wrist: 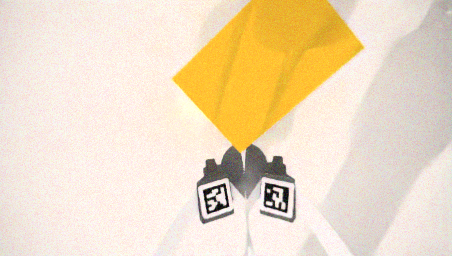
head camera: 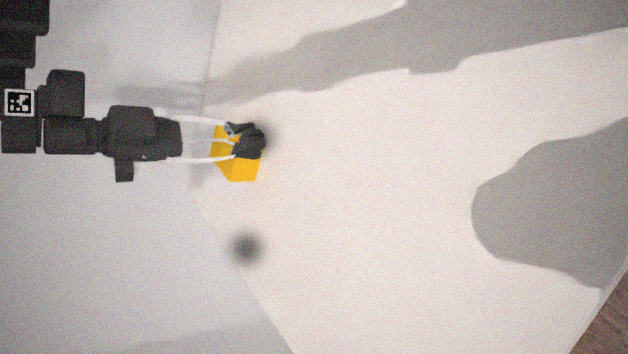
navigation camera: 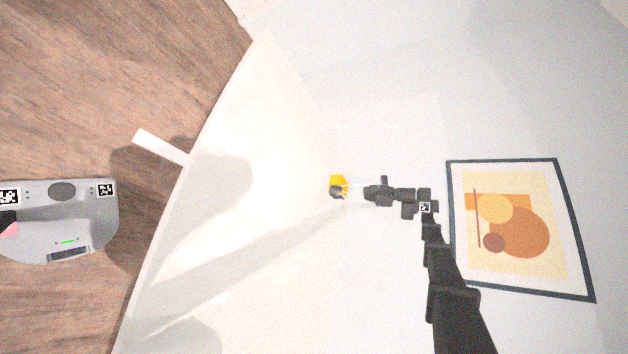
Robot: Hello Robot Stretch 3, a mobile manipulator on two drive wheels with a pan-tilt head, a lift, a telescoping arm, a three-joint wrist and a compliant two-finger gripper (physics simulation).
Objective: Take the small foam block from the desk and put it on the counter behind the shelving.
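Seen in the pictures: gripper, between the fingertips: [wrist: 243, 162] [head camera: 263, 141] [navigation camera: 329, 191]; robot's base, origin of its link: [navigation camera: 62, 190].
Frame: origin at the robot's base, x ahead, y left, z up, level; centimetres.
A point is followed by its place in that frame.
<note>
The yellow foam block [head camera: 244, 172] {x 2.5, y -66.8, z 97.3 cm} [navigation camera: 337, 179] {x 2.2, y -66.7, z 98.0 cm} [wrist: 270, 70] {x -1.2, y -70.0, z 99.5 cm} lies on the pale desk top [head camera: 375, 200] {x 4.9, y -39.8, z 95.0 cm} [navigation camera: 280, 125] {x 17.4, y -36.6, z 95.0 cm}, close to the wall. In the wrist view it sits turned, with one corner pointing at the fingertips. My gripper [head camera: 250, 137] {x -2.3, y -63.2, z 95.9 cm} [navigation camera: 336, 191] {x -2.3, y -63.2, z 95.9 cm} [wrist: 243, 162] {x -2.3, y -63.2, z 95.9 cm} is shut, its two fingertips touching or nearly touching at that corner, with the block's body outside them. In the head view the fingers cover part of the block. The counter and the shelving cannot be made out in these views.
The wall [head camera: 100, 250] {x 22.1, y -113.5, z 111.1 cm} runs along the desk's back edge and bears a framed picture [navigation camera: 520, 235] {x -20.4, y -89.3, z 166.1 cm} near my arm [navigation camera: 457, 310] {x -8.5, y -21.2, z 129.5 cm}. My grey base [navigation camera: 75, 210] {x -7.4, y -3.2, z 16.0 cm} stands on the wooden floor [head camera: 612, 310] {x 40.1, y -43.9, z 0.0 cm} [navigation camera: 125, 60] {x 66.3, y -22.4, z 0.0 cm}. A white bar [navigation camera: 160, 147] sticks out from under the desk's edge.
</note>
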